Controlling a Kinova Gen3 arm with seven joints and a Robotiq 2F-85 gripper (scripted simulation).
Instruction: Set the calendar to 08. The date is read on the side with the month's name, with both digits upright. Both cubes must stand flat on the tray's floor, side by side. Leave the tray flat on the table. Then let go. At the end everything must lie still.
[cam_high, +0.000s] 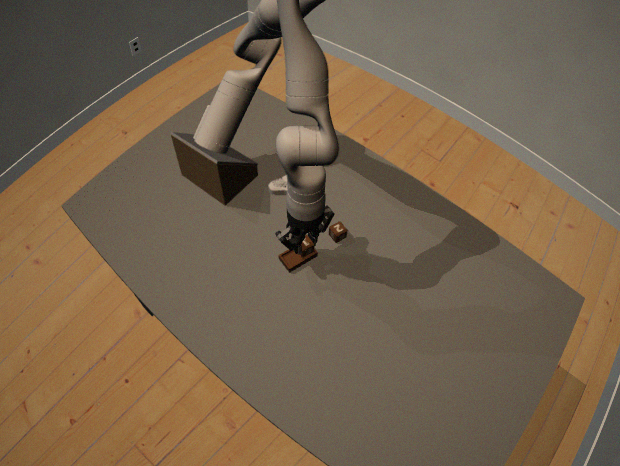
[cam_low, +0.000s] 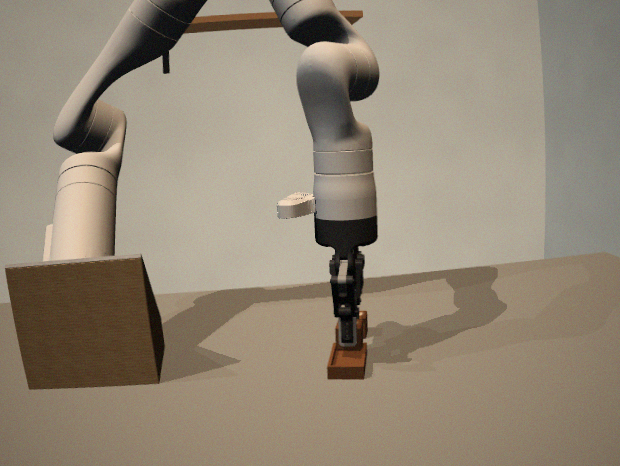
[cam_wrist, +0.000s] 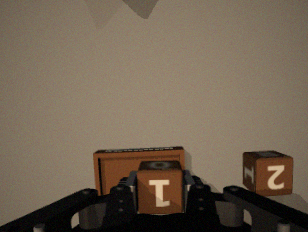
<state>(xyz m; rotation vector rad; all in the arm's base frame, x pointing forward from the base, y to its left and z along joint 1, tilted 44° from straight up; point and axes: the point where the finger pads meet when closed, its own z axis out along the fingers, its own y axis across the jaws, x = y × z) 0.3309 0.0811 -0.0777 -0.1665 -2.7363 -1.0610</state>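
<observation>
The brown tray lies 4 cm below my hand and 2 cm to the right of it. The rest, counted from my hand: brown cube (9 cm to the left, 3 cm below, 2 cm ahead).
</observation>
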